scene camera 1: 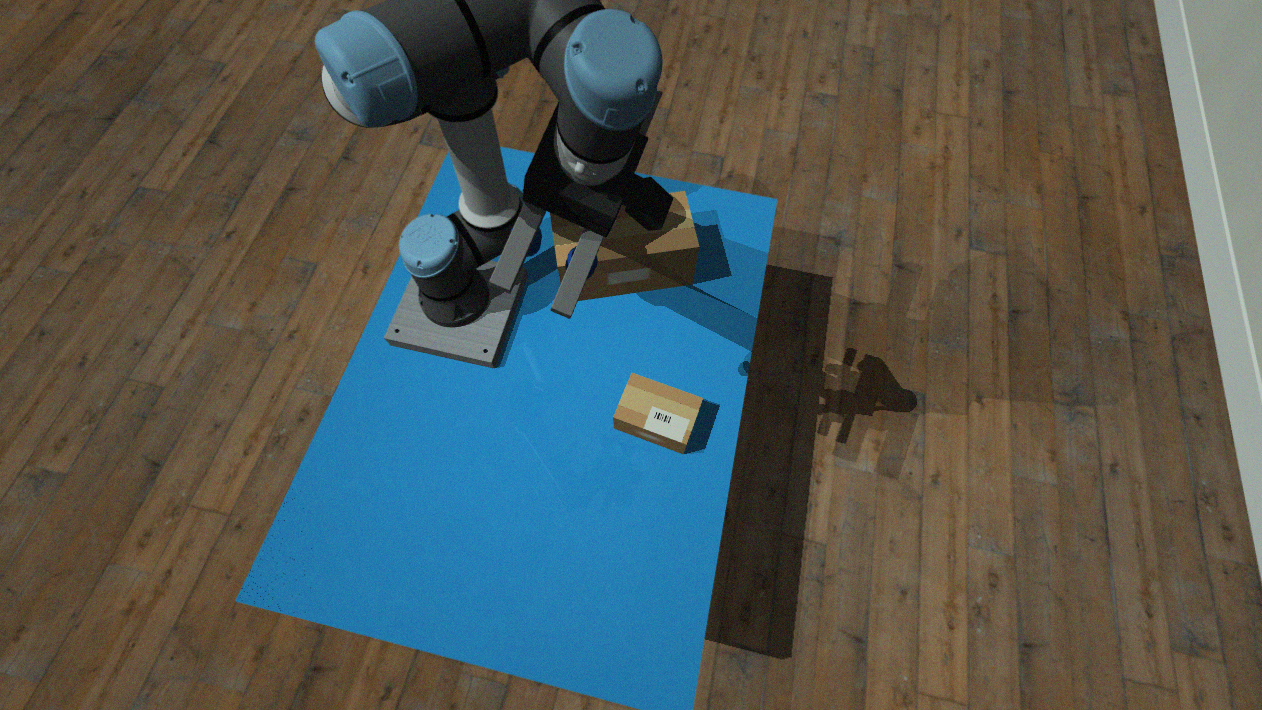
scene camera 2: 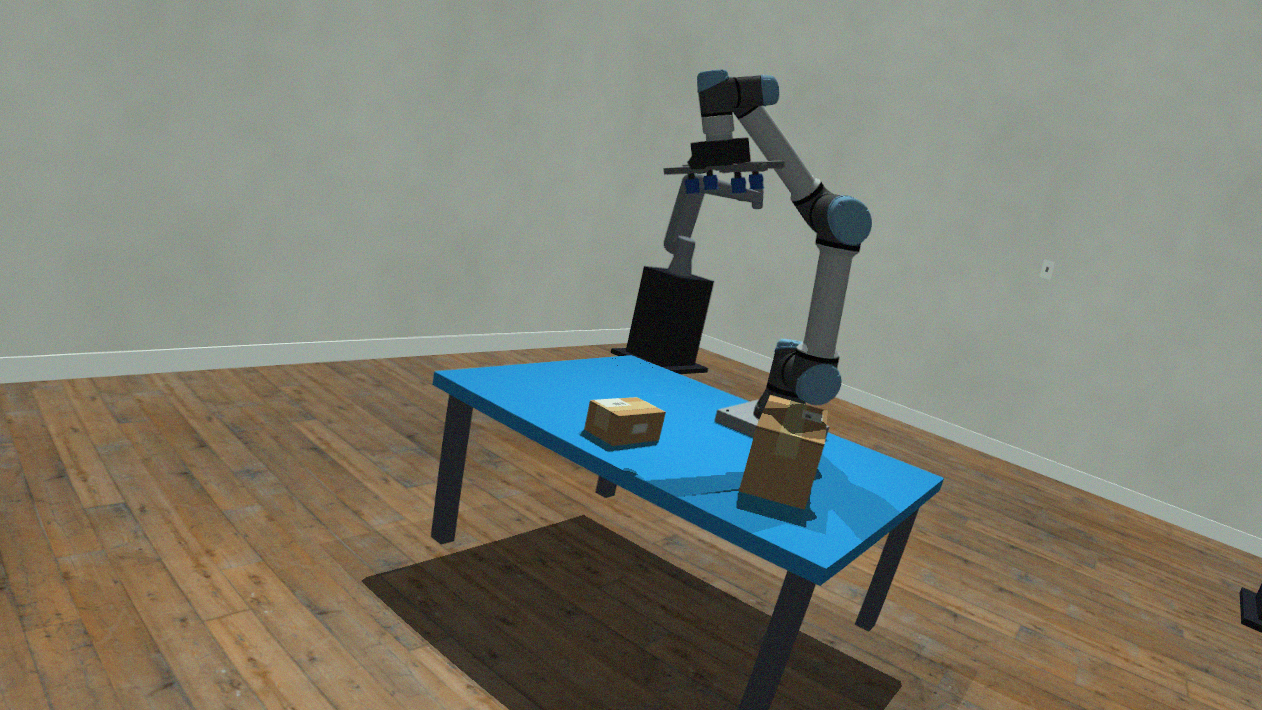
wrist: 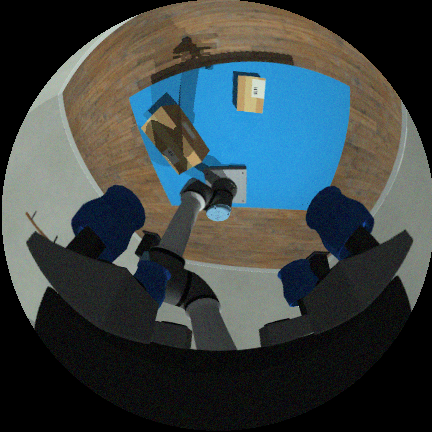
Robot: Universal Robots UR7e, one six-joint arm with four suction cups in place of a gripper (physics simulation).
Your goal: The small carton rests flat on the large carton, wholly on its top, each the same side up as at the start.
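Places are measured from the arm's base along level axes (x back, y right, z up), in centimetres.
Pixels of known places: end effector, tool point: (scene camera 2: 724, 190) (wrist: 225, 250); arm's base, origin of the base link: (scene camera 1: 455, 297) (wrist: 224, 188).
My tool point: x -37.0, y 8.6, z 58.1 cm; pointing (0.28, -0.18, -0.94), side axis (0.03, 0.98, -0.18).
For each thing: its top centre in the pictures, then the offset to it from my tool point. Level surfaces: height alone.
- small carton, middle of its top: (scene camera 1: 658, 407) (scene camera 2: 628, 405) (wrist: 250, 93) dx -14.4, dy +2.6, dz -54.4 cm
- large carton, middle of its top: (scene camera 1: 623, 227) (scene camera 2: 795, 417) (wrist: 169, 142) dx +4.8, dy -31.0, dz -46.5 cm
- blue table, its level: dz -61.9 cm
The small carton (scene camera 1: 657, 415) (scene camera 2: 624, 422) (wrist: 250, 94) lies flat on the blue table top, with a white barcode label on its upper side. The large carton (scene camera 1: 653, 266) (scene camera 2: 781, 463) (wrist: 175, 139) stands apart from it, near the arm's base, partly in the arm's shadow; a label shows on its top in the wrist view. In scene camera 1 the arm hides part of it. My gripper (scene camera 2: 724, 183), with four blue suction cups, hangs high above the table, touching neither carton. Its suction cups hold nothing, so it is open.
The blue table (scene camera 1: 494, 529) (scene camera 2: 529, 410) (wrist: 300, 150) bears both cartons and the arm's grey base plate (scene camera 1: 441, 339) (wrist: 240, 185). A black pedestal (scene camera 2: 668, 317) with a grey arm-like stand stands on the floor behind the table in scene camera 2.
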